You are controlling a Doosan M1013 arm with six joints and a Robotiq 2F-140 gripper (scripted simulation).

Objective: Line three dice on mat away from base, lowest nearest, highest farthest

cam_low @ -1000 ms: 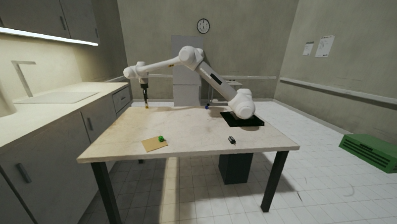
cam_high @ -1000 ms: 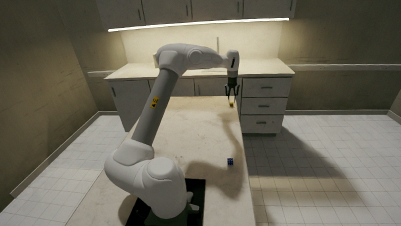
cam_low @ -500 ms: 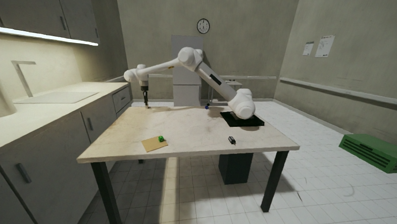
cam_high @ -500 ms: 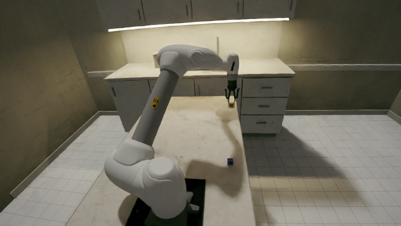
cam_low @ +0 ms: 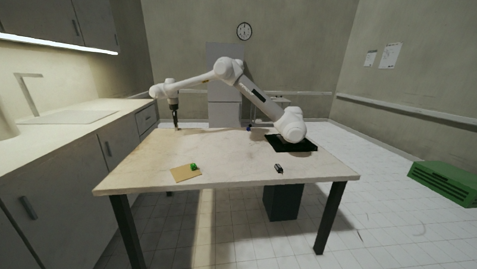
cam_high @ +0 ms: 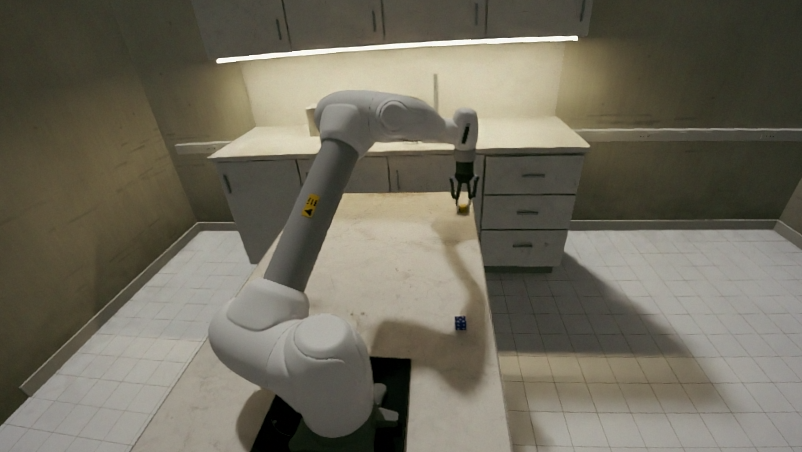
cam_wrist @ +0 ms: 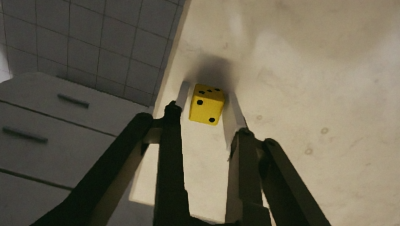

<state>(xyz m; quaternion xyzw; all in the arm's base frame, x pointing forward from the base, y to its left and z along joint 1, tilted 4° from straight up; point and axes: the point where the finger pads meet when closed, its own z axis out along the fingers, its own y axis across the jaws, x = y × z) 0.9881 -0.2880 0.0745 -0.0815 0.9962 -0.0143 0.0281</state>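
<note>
The yellow die lies 2 cm below my hand. From my hand the other things lie so: tan mat (22 cm behind, 69 cm to the left, 3 cm below); green die (26 cm behind, 66 cm to the left, 1 cm below); blue die (68 cm behind, 2 cm to the left, 2 cm below).
</note>
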